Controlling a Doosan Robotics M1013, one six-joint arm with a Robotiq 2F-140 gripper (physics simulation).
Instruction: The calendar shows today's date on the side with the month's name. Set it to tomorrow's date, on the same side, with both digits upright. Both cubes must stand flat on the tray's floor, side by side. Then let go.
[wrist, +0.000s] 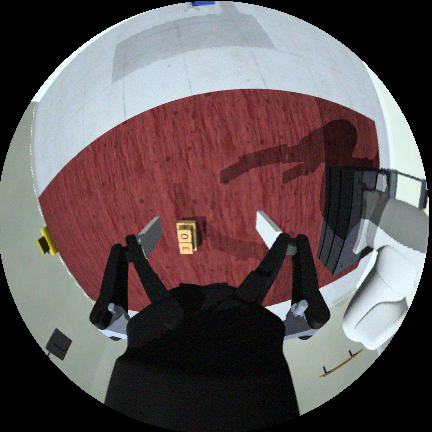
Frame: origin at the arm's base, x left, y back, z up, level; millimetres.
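Where they show: gripper, between the fingertips: (207, 222); arm's base, origin of its link: (372, 216).
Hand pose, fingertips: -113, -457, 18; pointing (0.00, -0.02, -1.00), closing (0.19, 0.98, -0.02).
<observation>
Things, the pixels of their top centre, and the offset from my fingertips, as dx, dy, dz. Level surfaces: height alone.
- small wooden calendar, centre of its top: (186, 237) +69, -76, -104
- cube with a 0, centre of its top: (183, 235) +53, -72, -81
- cube with a 3, centre of its top: (185, 248) +85, -80, -81
- red wooden table top, height of its surface: dz -121
The small wooden calendar (195, 241) stands on the red table, left of centre in the wrist view. Two light cubes sit side by side in it. The cube with a 0 (184, 234) is the upper one in the view and the cube with a 3 (186, 245) the lower one; both digits appear turned sideways in this view. The month's name cannot be read, and the tray's floor is hidden. My gripper (207, 222) is wide open and empty, above the table. The calendar appears between its fingers, nearer the left finger.
The red wooden table top (160, 150) carries shadows of the arm. The robot's dark base plate (337, 210) and white arm (382, 295) are at the right. A yellow object (47, 241) shows beyond the table's left edge.
</observation>
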